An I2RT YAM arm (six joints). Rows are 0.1 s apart.
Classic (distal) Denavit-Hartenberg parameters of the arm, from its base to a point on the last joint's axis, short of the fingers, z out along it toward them. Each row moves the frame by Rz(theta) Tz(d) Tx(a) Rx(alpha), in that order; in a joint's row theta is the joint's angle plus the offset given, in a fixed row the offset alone. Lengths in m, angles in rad.
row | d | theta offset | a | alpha
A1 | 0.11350 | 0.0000 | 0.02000 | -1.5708
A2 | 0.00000 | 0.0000 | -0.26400 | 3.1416
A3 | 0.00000 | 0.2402 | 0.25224 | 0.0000
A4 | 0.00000 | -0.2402 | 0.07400 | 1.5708
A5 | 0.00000 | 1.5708 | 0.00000 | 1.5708
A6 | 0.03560 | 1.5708 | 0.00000 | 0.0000
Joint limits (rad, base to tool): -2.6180..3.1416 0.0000..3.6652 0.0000..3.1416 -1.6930..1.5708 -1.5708..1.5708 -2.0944..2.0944
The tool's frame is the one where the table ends.
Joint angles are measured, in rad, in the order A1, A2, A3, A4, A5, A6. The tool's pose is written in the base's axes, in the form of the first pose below.
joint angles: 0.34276 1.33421 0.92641 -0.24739 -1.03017 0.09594
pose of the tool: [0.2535, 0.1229, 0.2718, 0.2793, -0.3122, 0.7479, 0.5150]
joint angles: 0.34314 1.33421 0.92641 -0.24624 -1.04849 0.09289
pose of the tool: [0.2530, 0.1231, 0.2722, 0.2769, -0.3166, 0.7426, 0.5211]
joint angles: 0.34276 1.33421 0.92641 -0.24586 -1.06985 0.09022
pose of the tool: [0.2524, 0.1232, 0.2727, 0.2738, -0.3210, 0.7369, 0.5282]
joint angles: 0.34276 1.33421 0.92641 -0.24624 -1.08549 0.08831
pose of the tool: [0.2519, 0.1233, 0.2729, 0.2711, -0.3241, 0.7327, 0.5335]
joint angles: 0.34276 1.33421 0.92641 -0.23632 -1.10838 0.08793
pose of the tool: [0.2518, 0.1237, 0.2741, 0.2707, -0.3299, 0.7246, 0.5411]
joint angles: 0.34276 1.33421 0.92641 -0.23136 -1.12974 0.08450
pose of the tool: [0.2514, 0.1239, 0.2749, 0.2694, -0.3356, 0.7174, 0.5478]
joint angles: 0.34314 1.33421 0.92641 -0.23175 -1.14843 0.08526
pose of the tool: [0.2508, 0.1241, 0.2752, 0.2652, -0.3383, 0.7127, 0.5544]
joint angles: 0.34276 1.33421 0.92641 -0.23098 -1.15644 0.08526
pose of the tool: [0.2506, 0.1240, 0.2754, 0.2640, -0.3396, 0.7104, 0.5570]
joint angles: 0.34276 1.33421 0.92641 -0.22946 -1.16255 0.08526
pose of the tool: [0.2505, 0.1241, 0.2756, 0.2634, -0.3409, 0.7085, 0.5590]
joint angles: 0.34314 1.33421 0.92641 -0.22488 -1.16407 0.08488
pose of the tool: [0.2507, 0.1243, 0.2760, 0.2649, -0.3424, 0.7069, 0.5594]
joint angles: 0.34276 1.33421 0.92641 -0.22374 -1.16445 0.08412
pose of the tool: [0.2508, 0.1242, 0.2761, 0.2656, -0.3428, 0.7065, 0.5593]
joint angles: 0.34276 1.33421 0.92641 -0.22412 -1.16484 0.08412
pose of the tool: [0.2507, 0.1242, 0.2761, 0.2653, -0.3428, 0.7065, 0.5594]
